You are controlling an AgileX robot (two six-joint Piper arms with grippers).
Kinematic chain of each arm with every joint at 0, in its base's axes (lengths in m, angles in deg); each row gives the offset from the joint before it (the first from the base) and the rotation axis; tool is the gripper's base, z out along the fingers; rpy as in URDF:
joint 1: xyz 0 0 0.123 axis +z
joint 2: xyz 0 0 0 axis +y
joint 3: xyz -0.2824 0 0.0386 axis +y
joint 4: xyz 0.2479 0 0.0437 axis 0.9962 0 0.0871
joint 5: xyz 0 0 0 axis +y
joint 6: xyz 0.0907 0 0.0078 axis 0.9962 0 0.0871
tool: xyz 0 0 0 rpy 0 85 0
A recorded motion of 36 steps. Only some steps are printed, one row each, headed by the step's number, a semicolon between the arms.
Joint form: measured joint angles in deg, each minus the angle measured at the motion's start. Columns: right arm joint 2, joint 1, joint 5, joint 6, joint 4, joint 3; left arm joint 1, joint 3, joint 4, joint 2, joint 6, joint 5.
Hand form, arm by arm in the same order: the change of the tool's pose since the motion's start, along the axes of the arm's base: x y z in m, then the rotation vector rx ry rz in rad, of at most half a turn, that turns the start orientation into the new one. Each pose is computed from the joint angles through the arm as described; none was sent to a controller.
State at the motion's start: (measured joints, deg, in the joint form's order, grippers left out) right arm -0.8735 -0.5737 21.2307 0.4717 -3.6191 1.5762; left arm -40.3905 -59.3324 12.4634 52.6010 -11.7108 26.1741
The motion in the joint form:
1: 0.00 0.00 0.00 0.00 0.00 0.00; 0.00 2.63 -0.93 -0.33 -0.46 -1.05
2: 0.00 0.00 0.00 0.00 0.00 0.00; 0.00 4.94 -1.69 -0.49 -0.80 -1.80
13: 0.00 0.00 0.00 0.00 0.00 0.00; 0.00 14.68 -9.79 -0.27 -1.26 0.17
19: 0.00 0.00 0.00 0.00 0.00 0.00; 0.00 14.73 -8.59 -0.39 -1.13 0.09
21: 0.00 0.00 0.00 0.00 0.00 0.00; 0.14 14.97 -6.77 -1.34 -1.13 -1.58
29: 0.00 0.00 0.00 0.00 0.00 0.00; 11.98 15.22 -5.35 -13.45 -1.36 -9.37
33: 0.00 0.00 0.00 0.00 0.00 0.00; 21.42 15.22 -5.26 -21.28 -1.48 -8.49
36: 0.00 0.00 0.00 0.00 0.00 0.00; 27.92 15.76 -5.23 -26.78 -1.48 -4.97
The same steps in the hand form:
1: 0.0000 0.0000 0.0000 0.0000 0.0000 0.0000; 0.0000 -0.0013 -0.0126 -0.0036 0.0313 -0.0047
2: 0.0000 0.0000 0.0000 0.0000 0.0000 0.0000; 0.0003 -0.0024 -0.0245 -0.0020 0.0617 -0.0074
13: 0.0000 0.0000 0.0000 0.0000 0.0000 0.0000; -0.0037 -0.0058 -0.0853 0.0179 0.3162 -0.0050
19: 0.0000 0.0000 0.0000 0.0000 0.0000 0.0000; -0.0035 -0.0049 -0.0850 0.0339 0.2994 -0.0045
21: 0.0000 0.0000 0.0000 0.0000 0.0000 0.0000; -0.0044 -0.0021 -0.0808 0.0315 0.2473 -0.0052
29: 0.0000 0.0000 0.0000 0.0000 0.0000 0.0000; -0.0252 0.0521 -0.0359 -0.1651 -0.0470 0.1680
33: 0.0000 0.0000 0.0000 0.0000 0.0000 0.0000; -0.0515 0.0855 -0.0208 -0.2202 -0.1674 0.3267
36: 0.0000 0.0000 0.0000 0.0000 0.0000 0.0000; -0.0735 0.1029 -0.0208 -0.2235 -0.2035 0.4451

